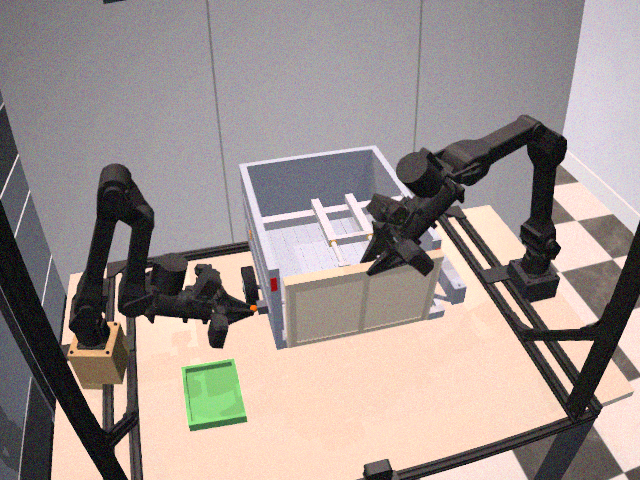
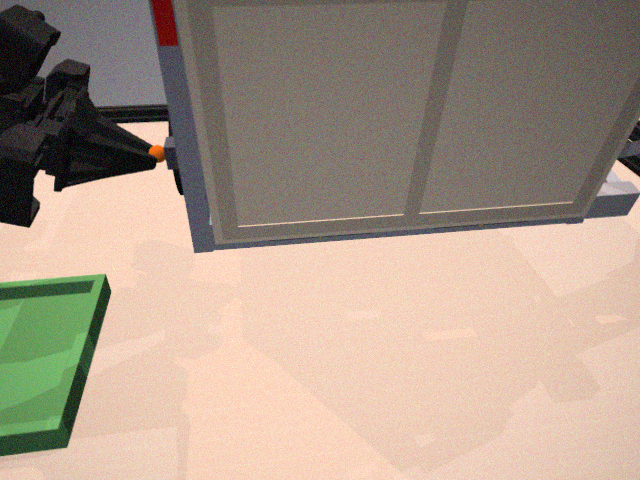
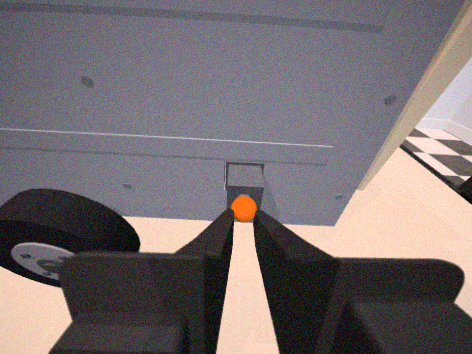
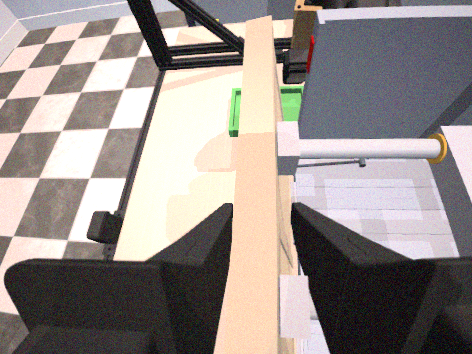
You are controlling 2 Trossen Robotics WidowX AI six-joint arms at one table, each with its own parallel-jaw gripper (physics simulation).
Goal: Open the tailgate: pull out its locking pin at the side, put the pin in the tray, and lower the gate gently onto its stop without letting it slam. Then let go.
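Places are measured from the left arm's base along level axes (x up, y left, z back), in metres.
Pixels of known places: left gripper, between the fingertips: (image 1: 253, 310) (image 2: 157, 159) (image 3: 243, 216); right gripper, between the fingertips: (image 1: 364, 269) (image 4: 261, 211); left arm's base, origin of its link: (image 1: 93, 338); right arm's base, origin of its link: (image 1: 534, 268).
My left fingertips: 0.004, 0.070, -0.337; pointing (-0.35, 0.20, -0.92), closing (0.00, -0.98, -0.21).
Note:
For each thing: its top centre in the pictures, then the offset to it from my left fingertips, as dx, dy, dz. "spot": a spot on its surface instead.
- locking pin's orange ball end, a spot on its surface: (image 3: 244, 208) (image 2: 151, 148) (image 1: 251, 306) spot: +0.011, +0.000, +0.003
- green tray, centre of its top: (image 2: 4, 346) (image 1: 212, 390) (image 4: 268, 106) -0.091, -0.137, +0.090
- white frame, a spot on its surface: (image 1: 323, 222) spot: +0.175, +0.051, -0.149
- black wheel, centre of its top: (image 3: 29, 202) (image 1: 248, 271) -0.009, +0.138, +0.018
- grey block, a spot on its surface: (image 3: 245, 175) (image 2: 176, 141) spot: +0.016, +0.003, -0.018
The cream tailgate (image 1: 325, 308) (image 2: 330, 118) (image 4: 257, 175) stands upright at the open end of the grey trailer. The locking pin's orange ball end (image 1: 253, 307) (image 2: 156, 152) (image 3: 244, 208) sits close outside a small grey block on the trailer's side; its shaft is mostly hidden. My left gripper (image 1: 252, 311) (image 2: 154, 159) (image 3: 243, 216) is shut on this ball end, with a fingertip against each side. My right gripper (image 1: 367, 266) (image 4: 261, 211) is shut on the tailgate's top edge. The green tray (image 1: 214, 393) (image 2: 38, 341) (image 4: 234, 112) lies on the table and holds no pin.
The grey trailer body (image 1: 258, 217) (image 3: 200, 85) (image 4: 390, 70) stands behind the gate, with a white frame (image 1: 323, 222) inside. A black wheel (image 1: 248, 284) (image 3: 65, 230) is near my left gripper. A grey block (image 2: 170, 153) (image 3: 245, 175) sticks out beside the pin. Dark rails edge the table.

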